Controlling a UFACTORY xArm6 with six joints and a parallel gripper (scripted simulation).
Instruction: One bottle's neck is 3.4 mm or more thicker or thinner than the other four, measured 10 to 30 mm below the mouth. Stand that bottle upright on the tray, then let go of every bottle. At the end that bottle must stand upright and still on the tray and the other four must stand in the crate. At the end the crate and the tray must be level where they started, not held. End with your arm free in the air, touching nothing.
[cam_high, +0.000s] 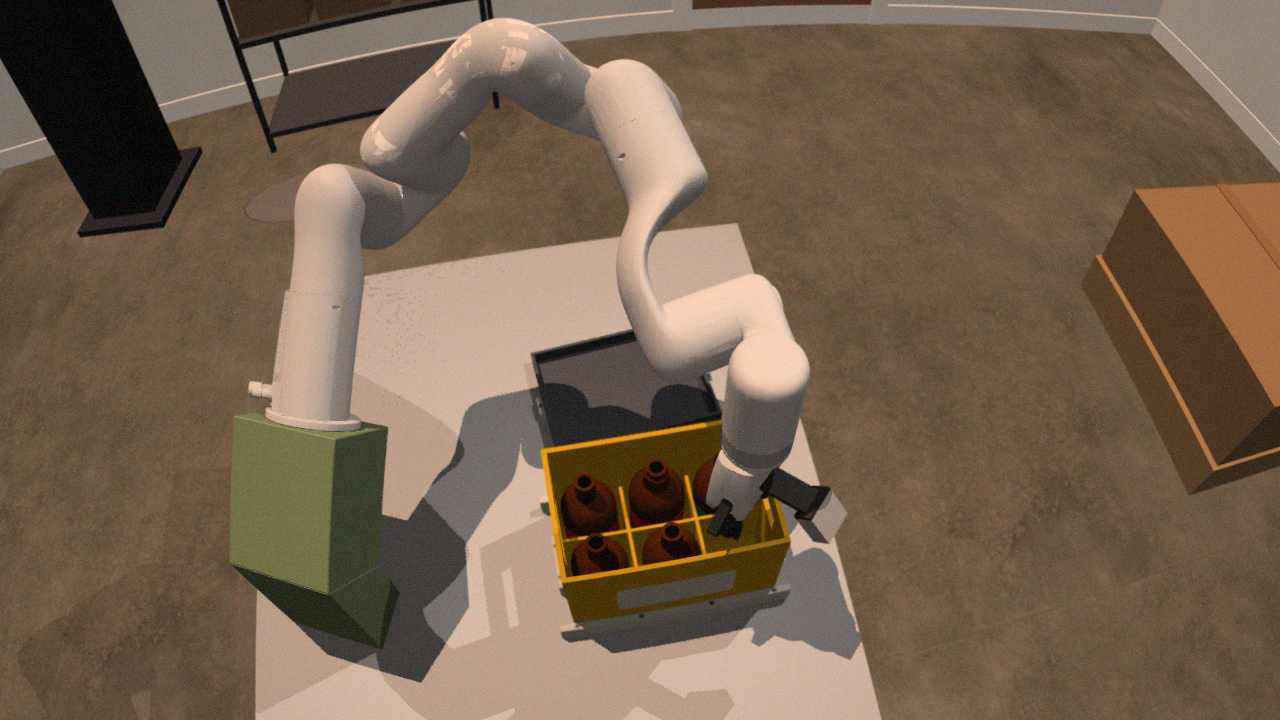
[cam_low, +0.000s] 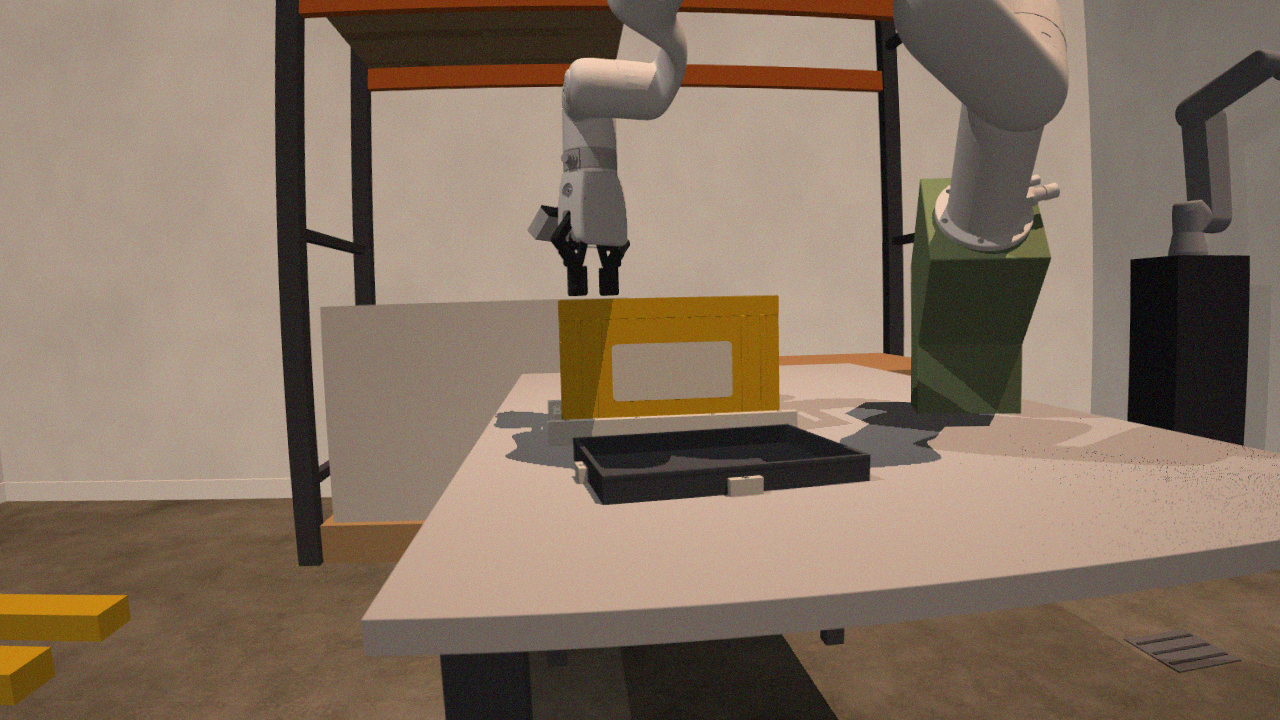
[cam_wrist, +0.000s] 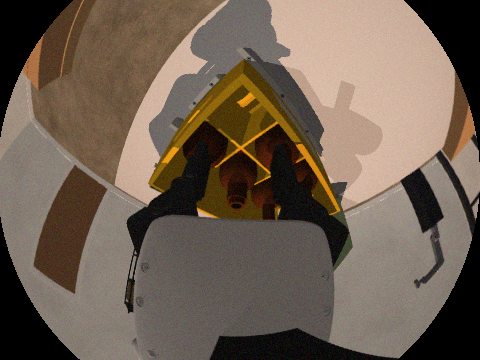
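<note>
Right now the yellow crate is 11 cm below my hand, 9 cm behind it and 3 cm to the left of it. Also, from my hand: glass bottle: 11 cm below, 10 cm behind, 8 cm to the left; dark tray: 30 cm to the left, 19 cm below, 15 cm behind.
</note>
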